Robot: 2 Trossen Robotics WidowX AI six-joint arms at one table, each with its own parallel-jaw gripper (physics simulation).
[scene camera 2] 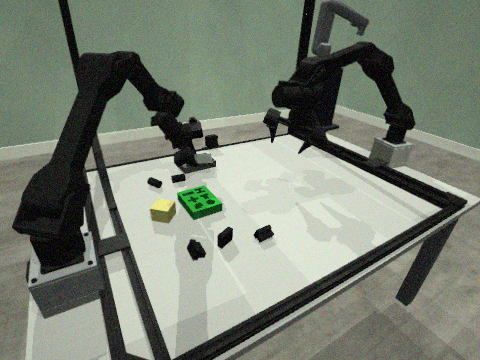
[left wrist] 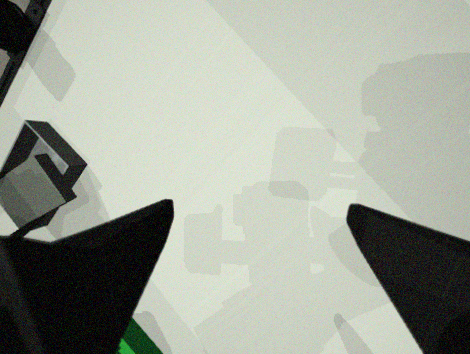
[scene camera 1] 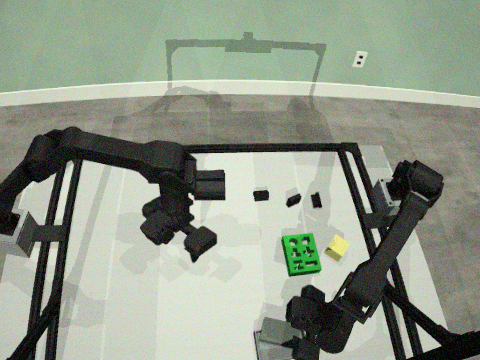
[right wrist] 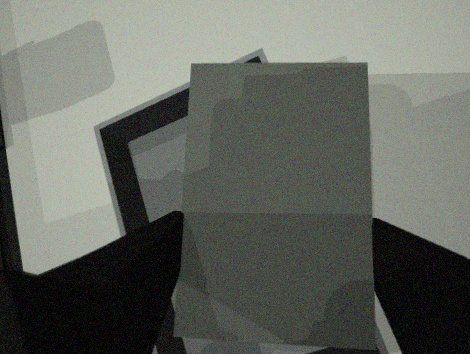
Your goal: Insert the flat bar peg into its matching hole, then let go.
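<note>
The green board (scene camera 1: 301, 254) (scene camera 2: 200, 201) with several shaped holes lies flat on the table; its edge also shows in the left wrist view (left wrist: 133, 342). Three black pegs (scene camera 1: 261, 195) (scene camera 1: 293, 200) (scene camera 1: 316, 200) lie behind it, loose on the table, and also show in scene camera 2 (scene camera 2: 263, 233) (scene camera 2: 225, 237) (scene camera 2: 196, 249). I cannot tell which one is the flat bar. My left gripper (scene camera 1: 178, 236) (scene camera 2: 288, 143) (left wrist: 259, 209) is open and empty, hanging high. My right gripper (scene camera 1: 296, 343) (scene camera 2: 186, 158) (right wrist: 273, 227) is shut on a grey plate (scene camera 1: 278, 331) (scene camera 2: 203, 158) (right wrist: 279, 140) over a grey tray (right wrist: 118, 140).
A yellow block (scene camera 1: 337, 247) (scene camera 2: 163, 210) sits beside the green board. Two more small black pegs (scene camera 2: 154, 182) (scene camera 2: 178, 177) lie near the tray, and a black cube (scene camera 2: 211, 141) stands behind it. A black frame (scene camera 1: 274, 147) borders the table.
</note>
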